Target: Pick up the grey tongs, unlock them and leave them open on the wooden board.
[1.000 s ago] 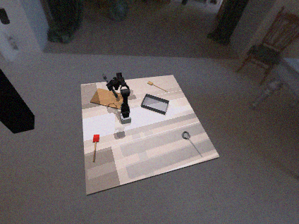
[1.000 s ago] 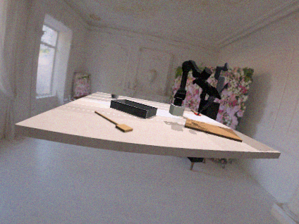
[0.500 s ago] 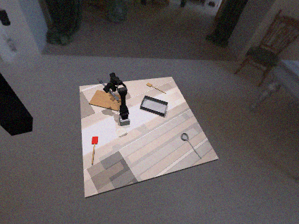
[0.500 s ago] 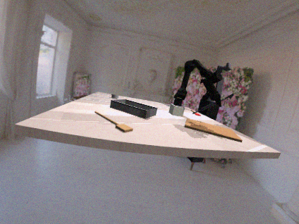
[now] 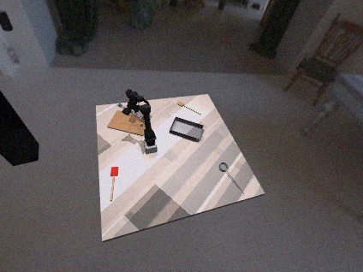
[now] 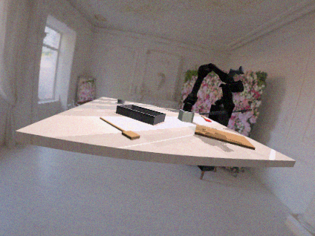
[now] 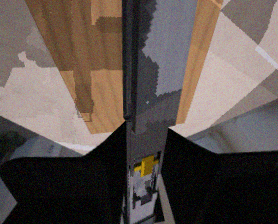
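Right now my gripper tip is 130 mm above the wooden board, 10 mm to the left of it and 10 mm short of it. The rest, counted from my gripper tip: grey roasting tin: 520 mm ahead, 270 mm to the right, 110 mm below.
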